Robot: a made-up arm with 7 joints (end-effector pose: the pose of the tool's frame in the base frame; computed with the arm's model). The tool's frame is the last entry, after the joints. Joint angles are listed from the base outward.
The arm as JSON. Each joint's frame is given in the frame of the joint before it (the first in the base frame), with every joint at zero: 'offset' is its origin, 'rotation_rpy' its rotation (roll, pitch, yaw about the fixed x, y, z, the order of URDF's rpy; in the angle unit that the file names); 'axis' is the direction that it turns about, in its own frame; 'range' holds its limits. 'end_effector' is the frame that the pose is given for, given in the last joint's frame.
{
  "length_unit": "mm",
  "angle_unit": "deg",
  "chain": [
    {
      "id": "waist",
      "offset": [
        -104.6,
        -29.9,
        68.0
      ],
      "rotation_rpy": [
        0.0,
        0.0,
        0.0
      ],
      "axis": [
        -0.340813,
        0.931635,
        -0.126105
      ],
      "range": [
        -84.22,
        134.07
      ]
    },
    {
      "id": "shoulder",
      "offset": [
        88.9,
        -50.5,
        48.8
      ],
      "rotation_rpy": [
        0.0,
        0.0,
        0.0
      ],
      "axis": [
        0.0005,
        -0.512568,
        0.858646
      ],
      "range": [
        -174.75,
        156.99
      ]
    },
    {
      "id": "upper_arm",
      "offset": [
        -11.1,
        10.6,
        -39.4
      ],
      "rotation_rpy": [
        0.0,
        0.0,
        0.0
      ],
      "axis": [
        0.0,
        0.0,
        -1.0
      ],
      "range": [
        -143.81,
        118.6
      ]
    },
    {
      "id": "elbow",
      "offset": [
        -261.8,
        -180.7,
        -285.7
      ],
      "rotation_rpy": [
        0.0,
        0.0,
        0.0
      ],
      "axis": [
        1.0,
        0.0,
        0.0
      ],
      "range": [
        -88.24,
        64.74
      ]
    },
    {
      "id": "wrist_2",
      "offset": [
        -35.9,
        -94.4,
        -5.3
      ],
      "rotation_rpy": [
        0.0,
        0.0,
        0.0
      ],
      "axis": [
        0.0,
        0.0,
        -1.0
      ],
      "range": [
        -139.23,
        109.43
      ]
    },
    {
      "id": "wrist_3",
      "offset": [
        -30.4,
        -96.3,
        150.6
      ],
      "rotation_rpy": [
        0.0,
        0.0,
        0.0
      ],
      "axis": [
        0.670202,
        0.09,
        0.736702
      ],
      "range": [
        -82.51,
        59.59
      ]
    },
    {
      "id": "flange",
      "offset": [
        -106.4,
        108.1,
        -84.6
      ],
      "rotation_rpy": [
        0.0,
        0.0,
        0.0
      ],
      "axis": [
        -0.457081,
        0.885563,
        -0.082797
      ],
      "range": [
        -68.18,
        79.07
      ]
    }
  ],
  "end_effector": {
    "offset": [
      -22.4,
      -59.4,
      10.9
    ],
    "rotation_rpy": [
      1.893,
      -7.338,
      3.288
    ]
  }
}
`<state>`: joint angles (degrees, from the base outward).
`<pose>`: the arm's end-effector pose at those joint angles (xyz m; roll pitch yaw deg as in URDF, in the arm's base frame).
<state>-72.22 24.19 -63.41 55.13 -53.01 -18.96 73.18</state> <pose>0.4945 -0.3245 0.3127 -88.56 19.86 93.25</pose>
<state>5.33 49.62 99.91 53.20 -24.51 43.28 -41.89</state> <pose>-0.4026 0.1455 -0.4941 158.41 -34.52 -97.01</pose>
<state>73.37 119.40 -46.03 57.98 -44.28 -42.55 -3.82</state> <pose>0.1569 0.0082 -0.6130 62.12 -58.35 108.64</pose>
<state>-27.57 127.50 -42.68 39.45 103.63 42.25 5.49</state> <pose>0.2839 -0.0006 0.4008 -16.20 -23.26 104.63</pose>
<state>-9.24 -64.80 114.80 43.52 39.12 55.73 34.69</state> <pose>0.3059 0.4332 -0.1530 40.29 -8.91 -148.90</pose>
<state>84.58 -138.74 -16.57 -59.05 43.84 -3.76 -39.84</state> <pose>0.0696 0.3807 -0.2288 -174.75 -12.55 -80.53</pose>
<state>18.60 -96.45 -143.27 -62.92 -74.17 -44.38 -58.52</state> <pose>-0.1549 -0.3466 -0.1711 -11.21 -53.89 123.32</pose>
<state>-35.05 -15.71 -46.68 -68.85 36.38 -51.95 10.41</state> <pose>-0.1239 -0.3799 -0.2576 37.89 -81.17 -116.36</pose>
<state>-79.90 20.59 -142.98 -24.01 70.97 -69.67 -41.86</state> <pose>0.2046 -0.0012 0.5818 -155.70 3.13 -170.09</pose>
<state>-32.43 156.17 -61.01 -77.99 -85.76 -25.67 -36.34</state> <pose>-0.1066 0.0902 0.4254 80.24 24.89 13.76</pose>
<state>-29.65 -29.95 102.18 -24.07 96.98 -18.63 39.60</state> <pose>0.0628 0.2970 -0.0186 -34.72 -3.17 120.58</pose>
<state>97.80 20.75 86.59 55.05 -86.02 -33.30 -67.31</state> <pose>-0.6162 0.0466 0.2547 -15.47 -39.79 21.97</pose>
